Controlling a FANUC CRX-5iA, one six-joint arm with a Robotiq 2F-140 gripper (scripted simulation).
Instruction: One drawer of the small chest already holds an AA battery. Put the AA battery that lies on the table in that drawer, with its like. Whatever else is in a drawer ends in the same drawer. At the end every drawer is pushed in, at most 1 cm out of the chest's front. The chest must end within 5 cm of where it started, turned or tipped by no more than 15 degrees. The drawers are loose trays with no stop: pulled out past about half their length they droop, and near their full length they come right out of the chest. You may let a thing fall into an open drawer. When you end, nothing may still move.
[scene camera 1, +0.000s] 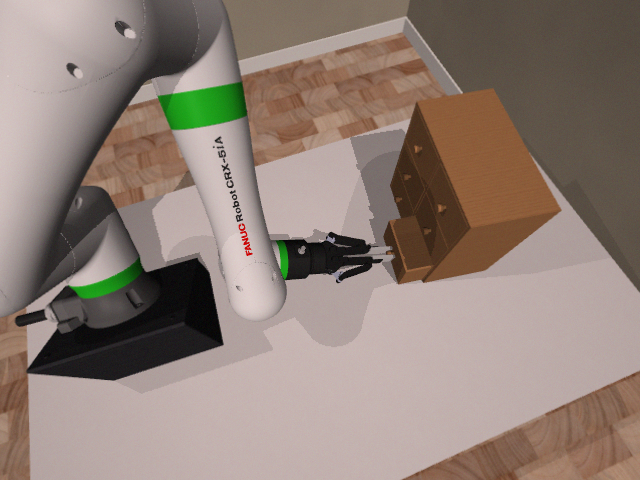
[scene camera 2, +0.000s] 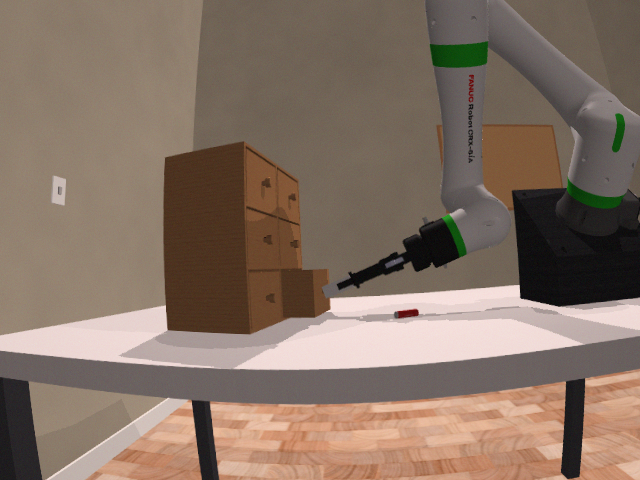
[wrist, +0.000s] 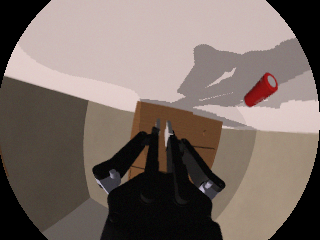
Observation:
I see my gripper (scene camera 1: 391, 253), a brown wooden chest (scene camera 2: 206, 268), a drawer (scene camera 1: 412, 262), a drawer (wrist: 199, 125), a drawer (scene camera 2: 260, 253), a drawer (scene camera 1: 449, 213) and a drawer (scene camera 2: 257, 170).
The brown wooden chest also shows in scene camera 1 (scene camera 1: 504, 198). My gripper also shows in scene camera 2 (scene camera 2: 325, 292) and in the wrist view (wrist: 162, 125).

